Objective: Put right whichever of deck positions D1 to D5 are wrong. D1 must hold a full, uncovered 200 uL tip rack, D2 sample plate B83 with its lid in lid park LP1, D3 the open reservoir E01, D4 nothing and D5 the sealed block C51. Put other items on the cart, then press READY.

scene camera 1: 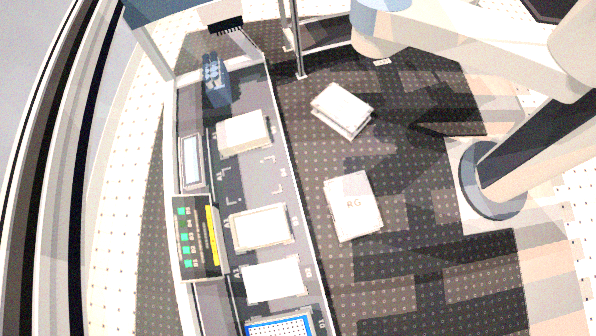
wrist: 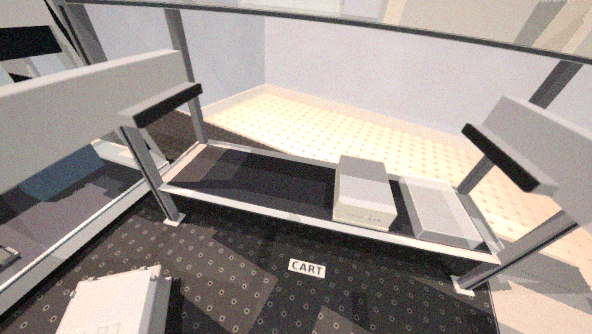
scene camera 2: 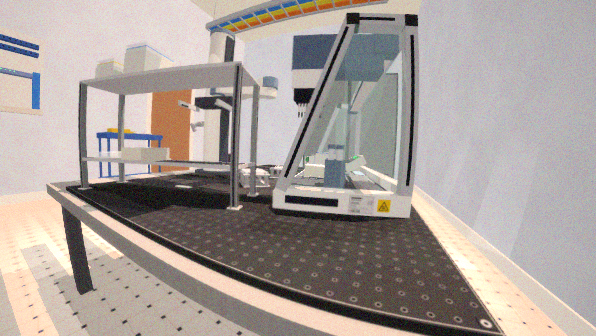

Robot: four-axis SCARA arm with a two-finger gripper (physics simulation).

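Seen in the pictures: gripper, fingertip midpoint: (wrist: 330, 90) (scene camera 2: 197, 101); arm's base at its link origin: (scene camera 1: 492, 180) (scene camera 2: 215, 172).
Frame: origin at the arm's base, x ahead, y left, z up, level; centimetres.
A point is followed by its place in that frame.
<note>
My gripper (wrist: 330, 90) {x 28.8, y -38.6, z 33.3 cm} is open and empty, in front of the cart (wrist: 250, 206) {x 39.9, y -43.8, z 11.3 cm} (scene camera 2: 235, 150) {x 61.2, y -53.2, z 15.4 cm}. In scene camera 1, D1 holds a blue-rimmed tip rack (scene camera 1: 280, 327) {x 61.4, y 31.2, z 15.6 cm}, cut off by the frame edge. D2 holds a white plate (scene camera 1: 274, 280) {x 63.6, y 21.8, z 7.2 cm}. D3 holds an open cream reservoir (scene camera 1: 261, 228) {x 66.4, y 9.8, z 7.3 cm}. D4 is empty, with bare corner marks. D5 holds a cream block (scene camera 1: 243, 132) {x 70.8, y -13.5, z 10.3 cm}. Lid park LP1 (scene camera 1: 342, 107) {x 45.5, y -21.3, z 7.1 cm} (wrist: 110, 305) {x 46.9, y -24.7, z 7.1 cm} bears a clear lid. A cream block (wrist: 365, 195) {x 24.3, y -52.1, z 15.5 cm} (scene camera 2: 146, 153) {x 30.4, y -58.6, z 13.7 cm} stands on the cart's lower shelf; its label is blurred. The labels of the deck items are unreadable.
A pale, low box (wrist: 442, 215) {x 12.3, y -56.5, z 13.8 cm} lies right of the cart's block. The park marked RG (scene camera 1: 353, 205) {x 45.4, y 5.2, z 6.3 cm} stands beside the deck. A blue tube rack (scene camera 1: 216, 82) {x 78.2, y -26.9, z 15.5 cm} stands beyond D5. The panel (scene camera 1: 192, 240) {x 80.9, y 13.7, z 12.9 cm} shows several green lights, D4's dark. Cart posts and upper shelf surround the lower shelf.
</note>
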